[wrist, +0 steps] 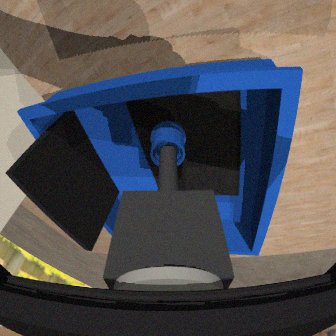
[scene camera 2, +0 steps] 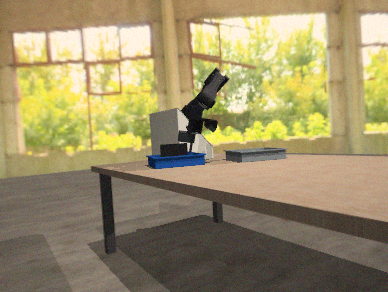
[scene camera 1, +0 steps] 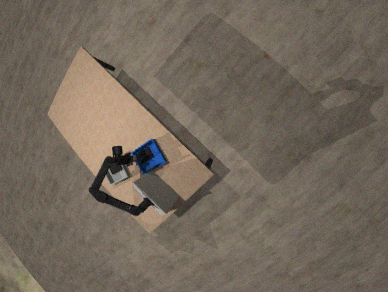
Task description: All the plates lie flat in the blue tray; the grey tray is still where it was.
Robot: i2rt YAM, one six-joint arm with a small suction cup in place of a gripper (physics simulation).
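Places are measured from the arm's base along level axes (x left, y back, z up), in metres.
Where they show: hand at its tool point: (wrist: 167, 136) (scene camera 1: 141, 158); arm's base at its link origin: (scene camera 2: 177, 126) (scene camera 1: 148, 200).
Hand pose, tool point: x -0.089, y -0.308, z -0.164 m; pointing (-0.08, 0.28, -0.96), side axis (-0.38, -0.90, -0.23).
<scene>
Each offset is from my tool point to the top centre of the thing. Level surfaces: height alone.
The blue tray {dy +0.032, dx -0.063, dz +0.017 m} (scene camera 1: 160, 160) (scene camera 2: 175, 161) (wrist: 233, 76) stands on the table next to the arm's base. One black square plate {dy -0.005, dx -0.031, dz -0.019 m} (wrist: 210, 133) (scene camera 1: 146, 154) lies flat on the tray's floor. A second black plate {dy +0.123, dx -0.024, dz +0.068 m} (wrist: 63, 177) (scene camera 2: 174, 149) leans tilted against the tray's left wall, with its upper edge sticking out over the rim. My suction cup (wrist: 167, 143) (scene camera 2: 190, 150) points down over the near edge of the flat plate, low inside the tray, and holds nothing. The grey tray {dy -0.107, dx +0.314, dz +0.017 m} (scene camera 1: 121, 177) (scene camera 2: 255, 154) stands apart on the table, partly under the arm in the top view.
A grey-white block (scene camera 1: 156, 192) (scene camera 2: 167, 127) at the arm's base stands right behind the blue tray. The wooden table {dz -0.033 m} (scene camera 1: 91, 101) (scene camera 2: 280, 179) stretches far beyond both trays. The table's edge runs close past the blue tray.
</scene>
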